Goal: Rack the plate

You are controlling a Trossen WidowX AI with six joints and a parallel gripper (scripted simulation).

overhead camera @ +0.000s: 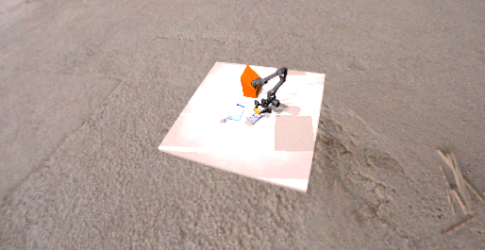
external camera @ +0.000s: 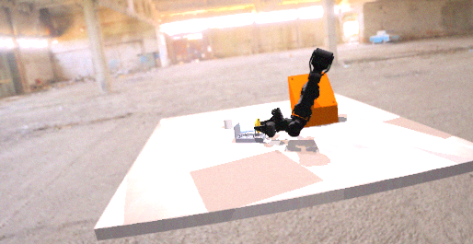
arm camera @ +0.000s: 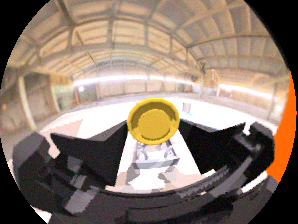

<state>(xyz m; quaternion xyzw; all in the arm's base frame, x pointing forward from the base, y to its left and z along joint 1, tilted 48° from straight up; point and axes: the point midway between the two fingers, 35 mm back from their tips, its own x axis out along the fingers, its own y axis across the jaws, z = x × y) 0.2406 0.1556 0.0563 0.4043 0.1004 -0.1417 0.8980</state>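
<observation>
Right now my gripper tip is 50 mm above the grey dish rack, 30 mm short of it and 10 mm to the left of it. Also, from my gripper tip: blue spoon (220 mm to the right, 80 mm behind, 70 mm below); then yellow plate (10 mm behind); then light blue mat (210 mm to the right, 70 mm below, 30 mm ahead).
</observation>
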